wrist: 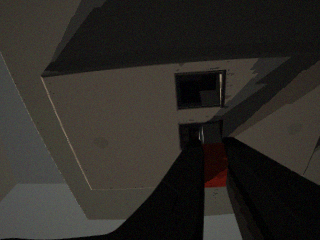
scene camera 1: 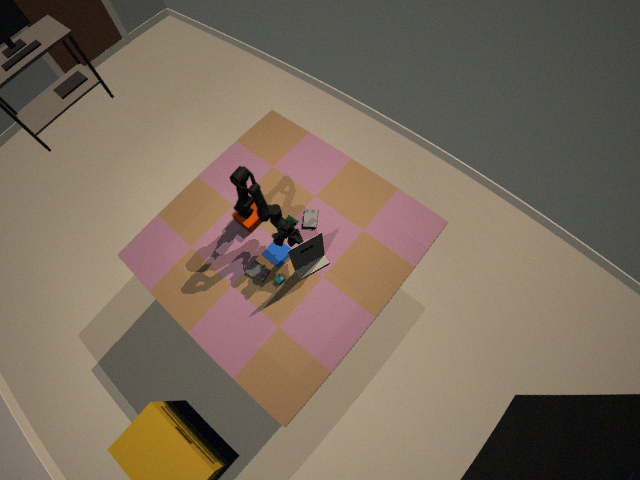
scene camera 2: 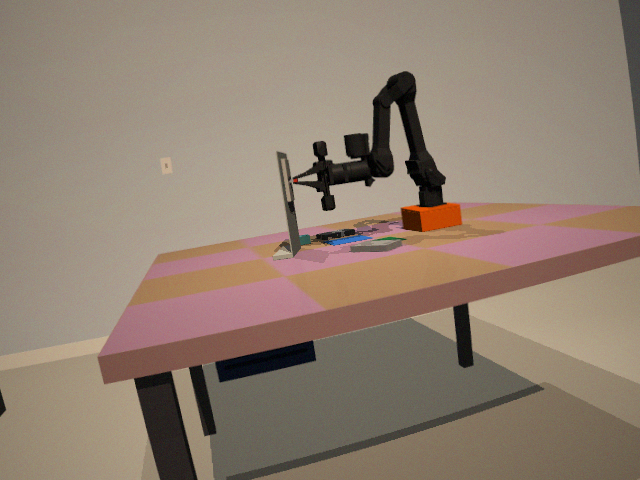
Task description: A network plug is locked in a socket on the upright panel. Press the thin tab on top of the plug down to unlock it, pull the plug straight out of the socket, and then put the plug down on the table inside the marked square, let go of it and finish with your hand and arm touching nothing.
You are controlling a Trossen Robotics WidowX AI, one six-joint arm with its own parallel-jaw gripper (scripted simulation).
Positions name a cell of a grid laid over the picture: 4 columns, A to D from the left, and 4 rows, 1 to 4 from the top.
Labels:
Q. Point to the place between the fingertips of my gripper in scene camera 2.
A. B2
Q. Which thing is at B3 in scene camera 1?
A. A grey panel.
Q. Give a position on a grey panel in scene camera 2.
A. B3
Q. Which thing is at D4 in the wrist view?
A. My gripper.

